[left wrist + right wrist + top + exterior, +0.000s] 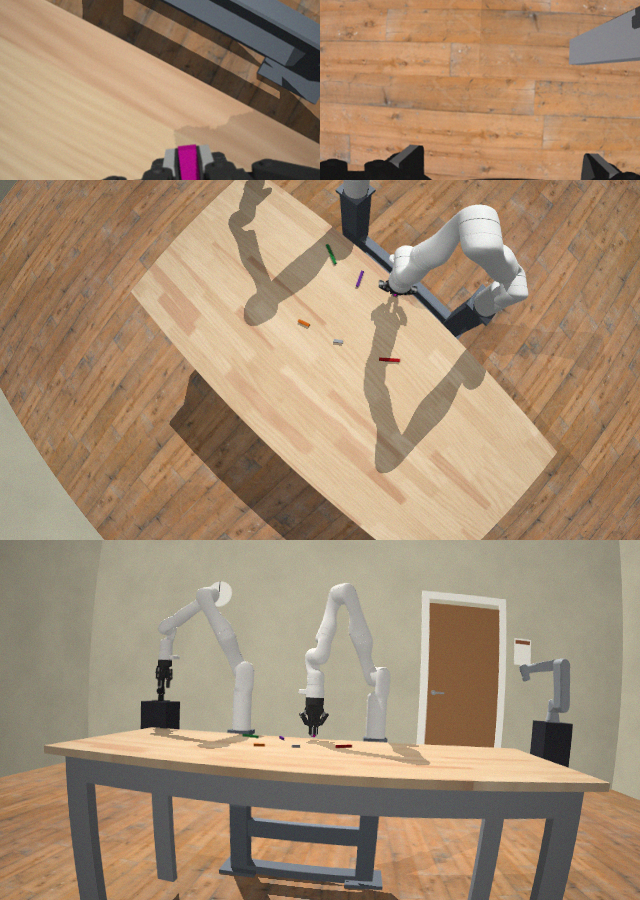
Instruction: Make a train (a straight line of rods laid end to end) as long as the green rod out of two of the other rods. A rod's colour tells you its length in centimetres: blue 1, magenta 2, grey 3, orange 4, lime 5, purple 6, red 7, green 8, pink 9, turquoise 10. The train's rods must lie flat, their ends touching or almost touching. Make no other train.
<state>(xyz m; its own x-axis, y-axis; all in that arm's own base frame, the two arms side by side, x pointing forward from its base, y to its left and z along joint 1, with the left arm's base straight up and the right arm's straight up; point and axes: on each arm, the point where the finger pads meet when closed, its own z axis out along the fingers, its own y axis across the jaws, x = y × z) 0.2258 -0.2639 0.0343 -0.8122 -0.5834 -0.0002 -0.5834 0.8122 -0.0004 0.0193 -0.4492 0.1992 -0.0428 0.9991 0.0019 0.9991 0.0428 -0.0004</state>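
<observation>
Right now my left hand is 18 cm short of the red rod, 14 cm to the right of it and 3 cm above it. Round my left hand: purple rod 5 cm ahead, 12 cm to the right, 3 cm below; magenta rod 2 cm below; grey rod 25 cm ahead, 3 cm to the right, 3 cm below.
</observation>
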